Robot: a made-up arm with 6 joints.
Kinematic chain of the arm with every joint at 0, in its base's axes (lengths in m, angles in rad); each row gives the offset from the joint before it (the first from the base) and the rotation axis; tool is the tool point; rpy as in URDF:
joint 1: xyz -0.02 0 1.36 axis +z
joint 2: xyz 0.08 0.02 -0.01 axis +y
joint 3: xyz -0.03 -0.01 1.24 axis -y
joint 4: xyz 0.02 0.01 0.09 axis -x
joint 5: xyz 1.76 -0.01 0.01 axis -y
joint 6: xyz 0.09 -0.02 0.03 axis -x
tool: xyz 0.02 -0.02 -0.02 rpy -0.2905 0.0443 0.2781
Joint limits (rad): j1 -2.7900..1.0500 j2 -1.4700..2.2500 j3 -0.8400..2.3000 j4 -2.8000..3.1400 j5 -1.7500..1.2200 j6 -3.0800..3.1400
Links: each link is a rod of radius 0.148 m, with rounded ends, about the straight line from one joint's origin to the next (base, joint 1, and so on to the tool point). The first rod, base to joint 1, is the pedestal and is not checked.
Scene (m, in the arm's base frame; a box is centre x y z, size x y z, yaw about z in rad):
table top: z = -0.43
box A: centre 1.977 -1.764 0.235 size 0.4 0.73 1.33 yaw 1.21
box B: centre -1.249 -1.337 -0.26 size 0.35 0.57 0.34 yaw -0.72
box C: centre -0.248 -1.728 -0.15 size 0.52 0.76 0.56 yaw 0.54
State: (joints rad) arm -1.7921 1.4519 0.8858 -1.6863 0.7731 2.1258
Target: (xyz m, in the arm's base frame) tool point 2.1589 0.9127 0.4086
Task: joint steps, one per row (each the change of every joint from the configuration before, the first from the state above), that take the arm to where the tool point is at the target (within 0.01 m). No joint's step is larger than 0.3 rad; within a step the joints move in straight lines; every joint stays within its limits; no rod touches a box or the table.
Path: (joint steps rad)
1: 0.2767 -0.1328 -0.1124 -0.0171 0.0228 -0.0021
2: 0.2767 -0.1328 -0.1124 -0.0171 0.0228 -0.0021
3: 0.2768 -0.1328 -0.1123 -0.0171 0.0228 -0.0021
4: 0.2767 -0.1328 -0.1124 -0.0171 0.0227 -0.0021
5: 0.2810 0.0712 -0.0350 -0.0086 -0.0056 -0.0016
6: 0.2809 0.0712 -0.0350 -0.0087 -0.0056 -0.0016
7: 0.2810 0.0711 -0.0350 -0.0086 -0.0056 -0.0016
8: 0.2810 0.0712 -0.0349 -0.0086 -0.0056 -0.0016

